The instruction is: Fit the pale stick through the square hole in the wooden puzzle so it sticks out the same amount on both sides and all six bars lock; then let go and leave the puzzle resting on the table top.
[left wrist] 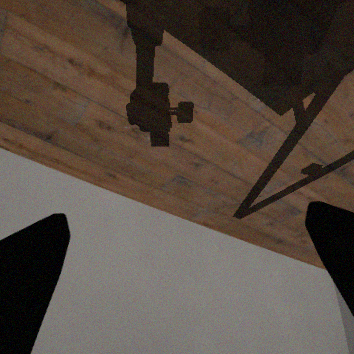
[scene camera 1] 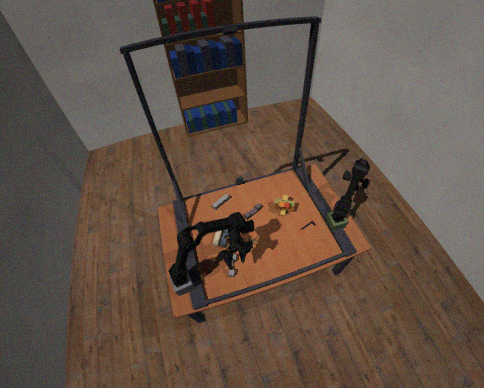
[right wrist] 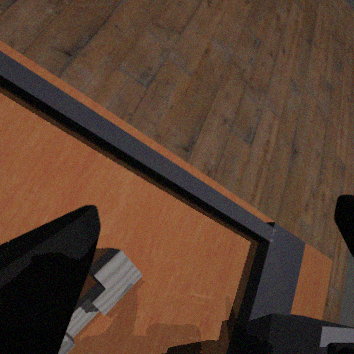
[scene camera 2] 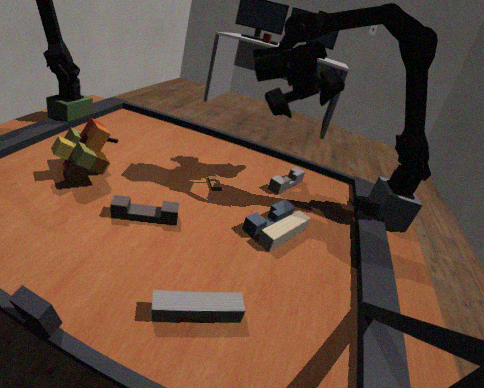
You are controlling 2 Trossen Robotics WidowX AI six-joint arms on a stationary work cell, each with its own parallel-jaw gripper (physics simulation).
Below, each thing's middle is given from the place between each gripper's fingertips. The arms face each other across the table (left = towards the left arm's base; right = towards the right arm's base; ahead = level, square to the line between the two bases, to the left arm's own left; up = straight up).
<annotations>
My left hand is 20 cm short of the green block [scene camera 2: 68, 111] and 33 cm to the left of it. The rest, counted from my left hand: pale stick [scene camera 2: 278, 233]: 1 cm behind, 104 cm to the right, 1 cm below.
The pale stick lies 290 mm behind my right hand, 170 mm below it and 20 mm to the right of it. Round my right hand: green block: 690 mm to the left, 150 mm below, 80 mm behind.
</annotations>
